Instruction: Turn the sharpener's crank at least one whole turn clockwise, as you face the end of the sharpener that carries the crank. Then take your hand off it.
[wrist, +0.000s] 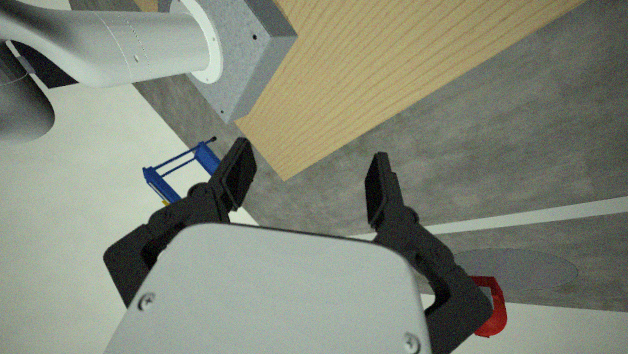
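My gripper (310, 159) is open, its two black fingers wide apart with nothing between them. Past the fingertips show the near corner of a wooden table top (350, 85) and the grey floor. The sharpener and its crank do not show in the wrist view, so how the crank stands cannot be told.
The arm's white link (150, 47) stands on a grey base block (240, 60) at the table's edge, upper left. A blue frame (152, 175) is behind the left finger. A red object (497, 312) and a grey disc (525, 269) are at the lower right.
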